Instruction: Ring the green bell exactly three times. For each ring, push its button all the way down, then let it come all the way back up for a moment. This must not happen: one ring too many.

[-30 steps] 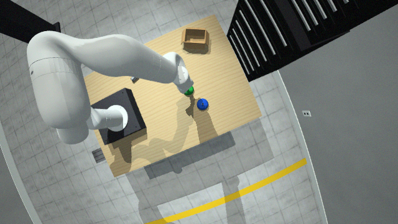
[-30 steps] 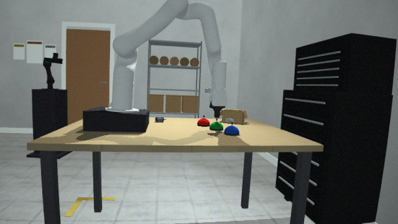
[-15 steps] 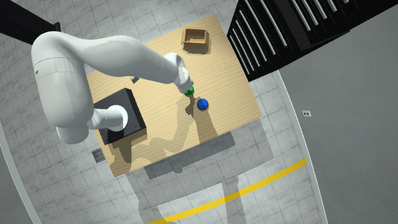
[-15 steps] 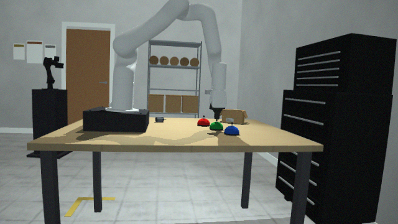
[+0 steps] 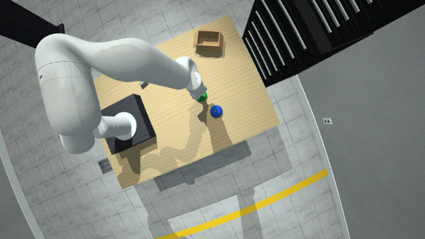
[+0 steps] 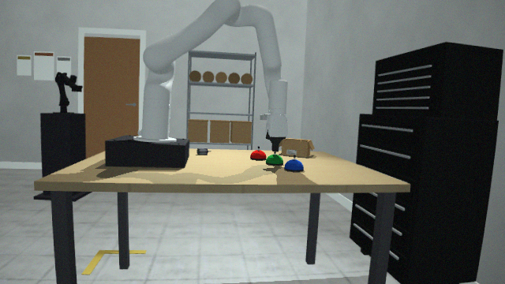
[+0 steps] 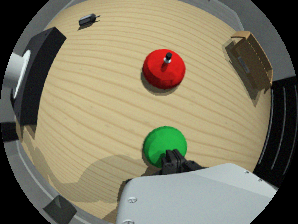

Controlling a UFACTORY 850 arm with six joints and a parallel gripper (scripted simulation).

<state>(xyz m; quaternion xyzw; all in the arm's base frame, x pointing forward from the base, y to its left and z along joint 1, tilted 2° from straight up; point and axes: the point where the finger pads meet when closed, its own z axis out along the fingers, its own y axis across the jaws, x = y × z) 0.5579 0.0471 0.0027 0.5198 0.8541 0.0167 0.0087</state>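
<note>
Now: the green bell 40 mm below my hand. Round my hand: cardboard box (170 mm ahead, 350 mm to the left, 40 mm below); then blue bell (70 mm ahead, 140 mm to the right, 40 mm below); then red bell (70 mm behind, 140 mm to the left, 40 mm below).
</note>
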